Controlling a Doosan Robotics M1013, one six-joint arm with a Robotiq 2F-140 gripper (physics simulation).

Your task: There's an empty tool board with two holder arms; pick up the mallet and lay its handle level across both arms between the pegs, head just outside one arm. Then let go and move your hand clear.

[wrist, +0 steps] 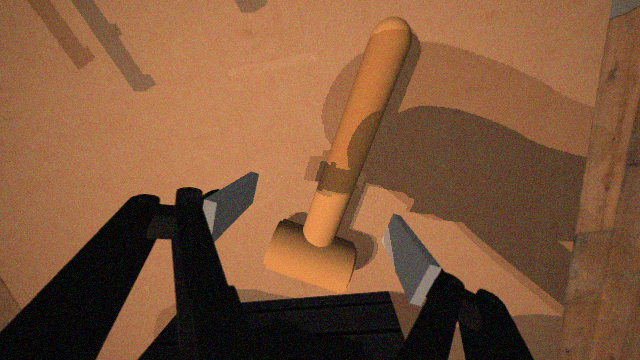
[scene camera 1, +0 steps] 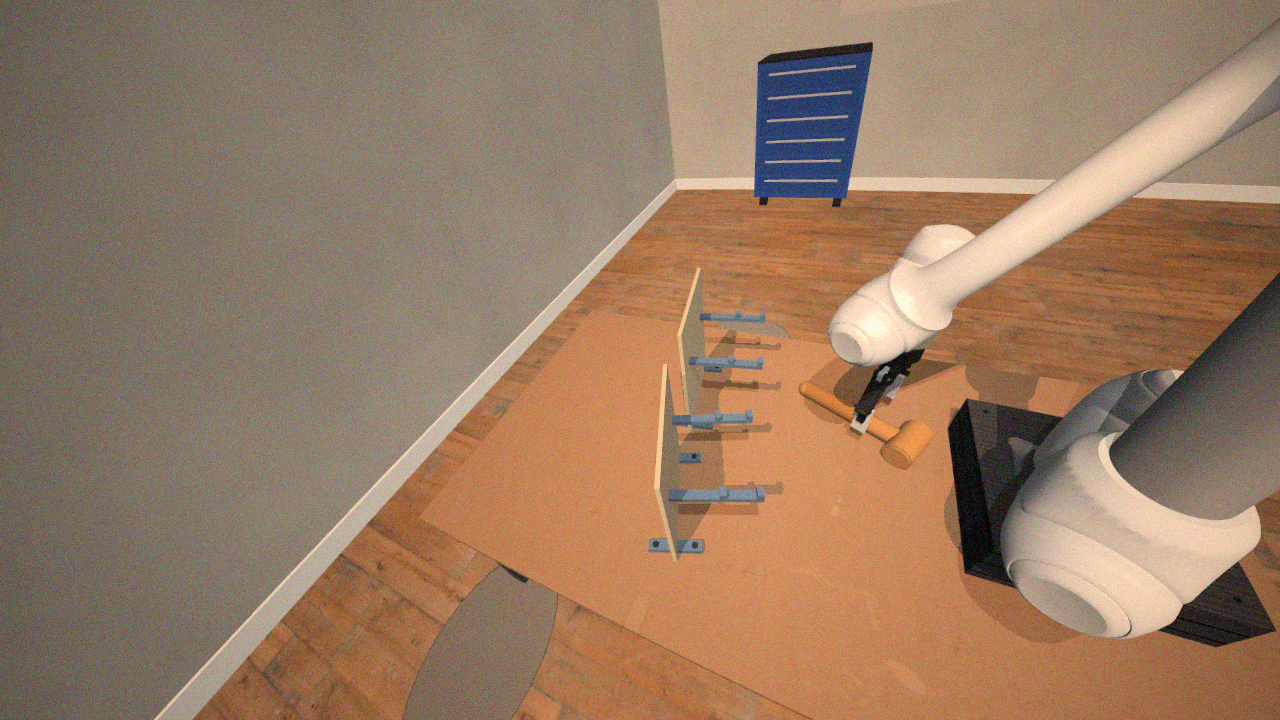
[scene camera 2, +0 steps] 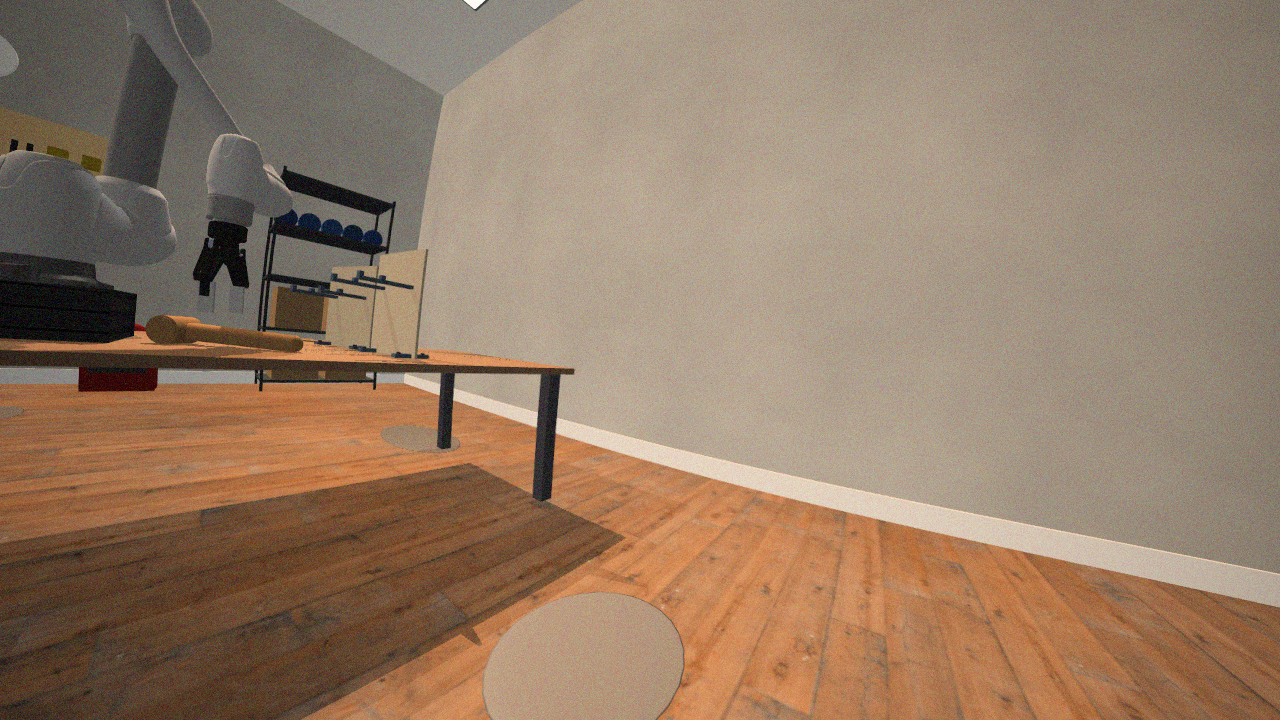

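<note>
The orange wooden mallet [scene camera 1: 827, 398] [scene camera 2: 250, 338] [wrist: 370, 100] lies on the table, its head [scene camera 1: 906, 445] [scene camera 2: 170, 329] [wrist: 310, 255] toward the robot base. My gripper [scene camera 1: 875, 407] [scene camera 2: 221, 302] [wrist: 322, 208] is open and empty, above the mallet; in the wrist view its fingers stand on either side of the handle near the head. In scene camera 1 two upright pale boards stand left of the mallet: a near board [scene camera 1: 668, 447] with two blue holder arms [scene camera 1: 713, 418] [scene camera 1: 716, 494], and a far board [scene camera 1: 691, 331] with two more arms [scene camera 1: 732, 317] [scene camera 1: 725, 362]. All four arms are bare.
The black robot base block [scene camera 1: 975, 501] [scene camera 2: 67, 313] stands close beyond the mallet head. The table edge [scene camera 2: 501, 368] shows past the boards. A blue drawer cabinet [scene camera 1: 810, 125] and a black shelf rack [scene camera 2: 391, 223] stand away from the table.
</note>
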